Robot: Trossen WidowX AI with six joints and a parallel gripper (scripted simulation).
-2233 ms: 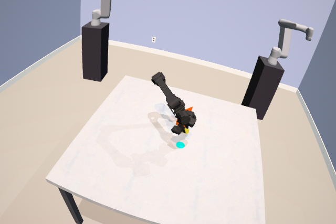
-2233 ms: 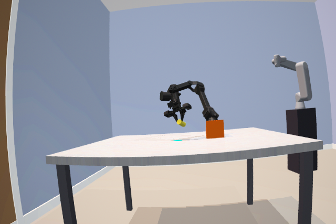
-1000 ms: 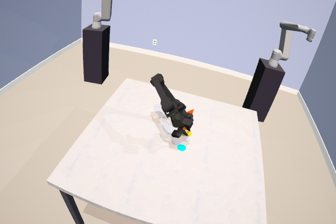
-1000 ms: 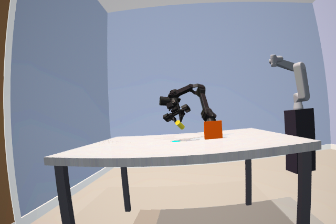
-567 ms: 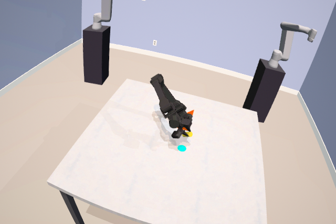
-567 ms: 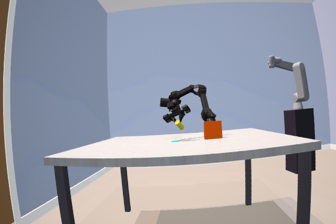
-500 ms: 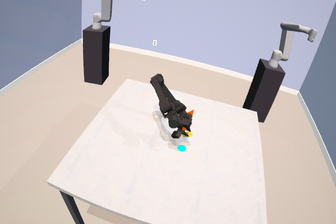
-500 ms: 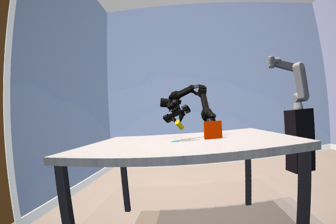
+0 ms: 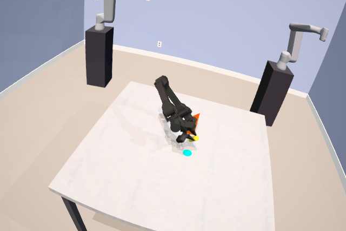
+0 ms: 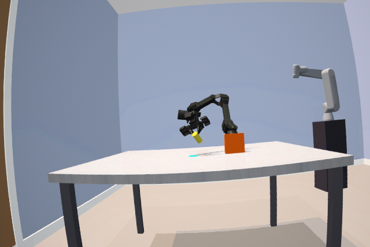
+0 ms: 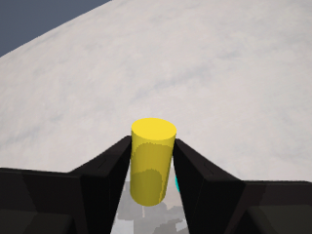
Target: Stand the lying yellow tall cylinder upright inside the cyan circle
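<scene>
Right now the cyan circle is 2 cm ahead of my gripper tip, 3 cm to the right of it and 13 cm below it. From my gripper tip the other things lie so: yellow tall cylinder (1 cm behind, 1 cm to the right, 2 cm below).
</scene>
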